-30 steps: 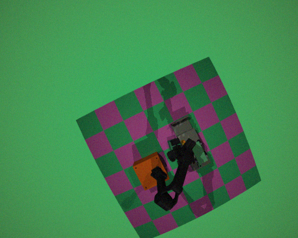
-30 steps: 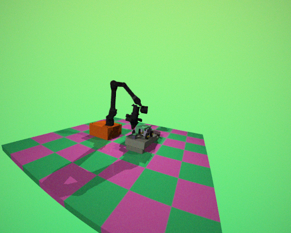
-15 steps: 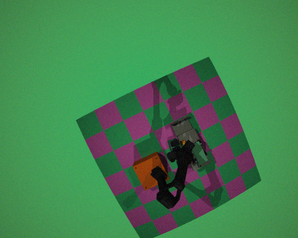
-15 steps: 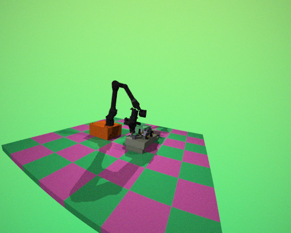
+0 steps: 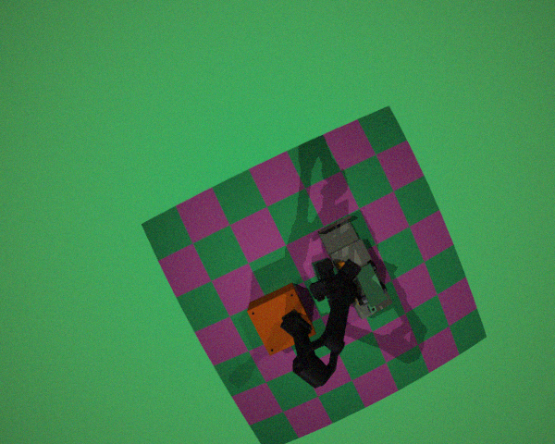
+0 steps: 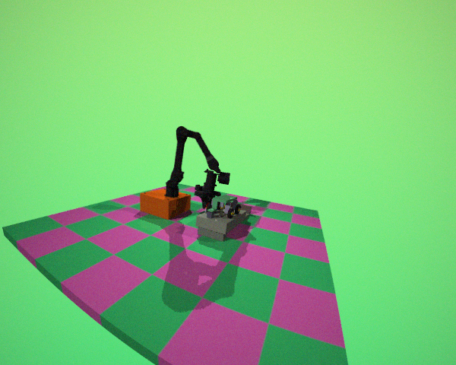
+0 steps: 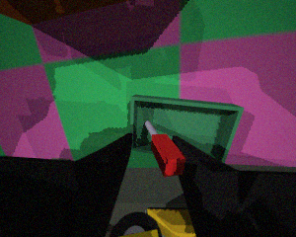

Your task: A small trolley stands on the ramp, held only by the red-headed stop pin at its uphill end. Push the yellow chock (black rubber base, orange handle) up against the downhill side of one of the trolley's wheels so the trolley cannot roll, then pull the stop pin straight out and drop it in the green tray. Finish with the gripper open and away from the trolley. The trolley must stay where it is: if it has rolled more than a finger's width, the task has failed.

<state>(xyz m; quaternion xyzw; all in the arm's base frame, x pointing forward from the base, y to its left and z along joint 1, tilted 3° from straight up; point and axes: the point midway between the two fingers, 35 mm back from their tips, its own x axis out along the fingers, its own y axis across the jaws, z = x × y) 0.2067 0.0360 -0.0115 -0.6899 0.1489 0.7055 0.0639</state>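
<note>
Now: the green tray 60 mm below my gripper tip, 30 mm to the left of it and 10 mm ahead of it. The rest, counted from my gripper tip: grey ramp 130 mm ahead, 80 mm to the right; red-headed stop pin right at my gripper tip; yellow chock 80 mm ahead, 30 mm above, 20 mm to the left.
</note>
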